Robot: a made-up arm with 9 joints. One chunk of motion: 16 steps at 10 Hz.
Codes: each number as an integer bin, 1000 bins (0 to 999) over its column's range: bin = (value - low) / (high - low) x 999, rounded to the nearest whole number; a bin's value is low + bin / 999 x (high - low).
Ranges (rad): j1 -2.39..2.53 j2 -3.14..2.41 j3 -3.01..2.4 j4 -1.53..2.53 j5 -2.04..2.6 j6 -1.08..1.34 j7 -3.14..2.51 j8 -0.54..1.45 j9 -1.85..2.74
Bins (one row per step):
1: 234 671 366 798 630 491 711 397 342
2: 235 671 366 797 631 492 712 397 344
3: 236 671 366 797 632 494 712 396 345
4: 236 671 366 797 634 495 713 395 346
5: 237 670 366 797 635 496 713 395 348
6: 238 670 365 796 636 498 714 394 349
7: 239 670 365 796 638 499 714 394 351
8: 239 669 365 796 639 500 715 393 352
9: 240 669 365 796 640 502 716 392 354
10: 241 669 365 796 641 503 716 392 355
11: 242 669 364 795 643 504 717 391 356
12: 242 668 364 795 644 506 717 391 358
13: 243 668 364 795 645 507 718 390 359
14: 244 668 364 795 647 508 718 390 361
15: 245 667 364 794 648 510 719 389 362
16: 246 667 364 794 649 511 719 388 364
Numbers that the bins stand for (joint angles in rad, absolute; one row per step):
1: -1.2376 0.5878 -1.0280 1.7131 0.8861 0.1094 0.8812 0.2508 -0.2786
2: -1.2326 0.5878 -1.0280 1.7091 0.8908 0.1118 0.8868 0.2508 -0.2695
3: -1.2277 0.5878 -1.0280 1.7091 0.8954 0.1167 0.8868 0.2488 -0.2649
4: -1.2277 0.5878 -1.0280 1.7091 0.9047 0.1191 0.8925 0.2468 -0.2603
5: -1.2228 0.5822 -1.0280 1.7091 0.9093 0.1215 0.8925 0.2468 -0.2511
6: -1.2179 0.5822 -1.0334 1.7050 0.9140 0.1264 0.8981 0.2448 -0.2465
7: -1.2129 0.5822 -1.0334 1.7050 0.9233 0.1288 0.8981 0.2448 -0.2373
8: -1.2129 0.5767 -1.0334 1.7050 0.9279 0.1312 0.9038 0.2429 -0.2327
9: -1.2080 0.5767 -1.0334 1.7050 0.9326 0.1361 0.9094 0.2409 -0.2235
10: -1.2031 0.5767 -1.0334 1.7050 0.9372 0.1385 0.9094 0.2409 -0.2189
11: -1.1982 0.5767 -1.0388 1.7009 0.9465 0.1409 0.9151 0.2389 -0.2143
12: -1.1982 0.5711 -1.0388 1.7009 0.9512 0.1457 0.9151 0.2389 -0.2051
13: -1.1932 0.5711 -1.0388 1.7009 0.9558 0.1482 0.9208 0.2369 -0.2005
14: -1.1883 0.5711 -1.0388 1.7009 0.9651 0.1506 0.9208 0.2369 -0.1914
15: -1.1834 0.5656 -1.0388 1.6969 0.9697 0.1554 0.9264 0.2349 -0.1868
16: -1.1785 0.5656 -1.0388 1.6969 0.9744 0.1579 0.9264 0.2329 -0.1776

